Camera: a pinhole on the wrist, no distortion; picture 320 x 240 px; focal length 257.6 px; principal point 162.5 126.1 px. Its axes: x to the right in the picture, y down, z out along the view. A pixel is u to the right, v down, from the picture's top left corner.
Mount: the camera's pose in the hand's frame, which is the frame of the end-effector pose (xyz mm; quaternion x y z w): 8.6 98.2 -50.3 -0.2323 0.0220 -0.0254 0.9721
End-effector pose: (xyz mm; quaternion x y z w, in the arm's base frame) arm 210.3 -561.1 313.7 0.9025 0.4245 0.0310 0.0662
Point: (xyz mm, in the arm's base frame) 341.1 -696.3 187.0
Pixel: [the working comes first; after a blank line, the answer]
In the camera's frame: -39.6 -32.2 210.0

114 87
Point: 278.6 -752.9 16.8
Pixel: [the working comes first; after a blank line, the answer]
In the camera's frame: -125.8 -143.6 337.4

66 16
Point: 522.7 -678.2 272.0
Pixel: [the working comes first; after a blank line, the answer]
In the camera's frame: 83.6 126.7 221.6

outside the picture
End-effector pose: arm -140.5 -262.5 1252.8 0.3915 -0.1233 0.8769 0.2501
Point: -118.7 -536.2 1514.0
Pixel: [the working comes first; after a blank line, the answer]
In the camera's frame: 62.9 -52.0 368.4

206 90
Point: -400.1 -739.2 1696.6
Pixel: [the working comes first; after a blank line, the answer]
In the camera's frame: 269.7 227.4 549.9

289 233
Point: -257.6 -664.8 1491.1
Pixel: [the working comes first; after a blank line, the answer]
In the camera's frame: 71.3 134.3 408.4

207 211
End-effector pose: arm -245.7 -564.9 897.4 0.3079 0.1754 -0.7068 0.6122
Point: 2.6 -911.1 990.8
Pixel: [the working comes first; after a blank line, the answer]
In the camera's frame: 155.5 76.2 360.4

274 181
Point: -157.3 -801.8 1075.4
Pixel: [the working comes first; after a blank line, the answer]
In the camera's frame: 36.7 -89.9 305.9

193 50
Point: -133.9 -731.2 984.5
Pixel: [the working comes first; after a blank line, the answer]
In the camera's frame: 44.6 -38.6 200.5

220 76
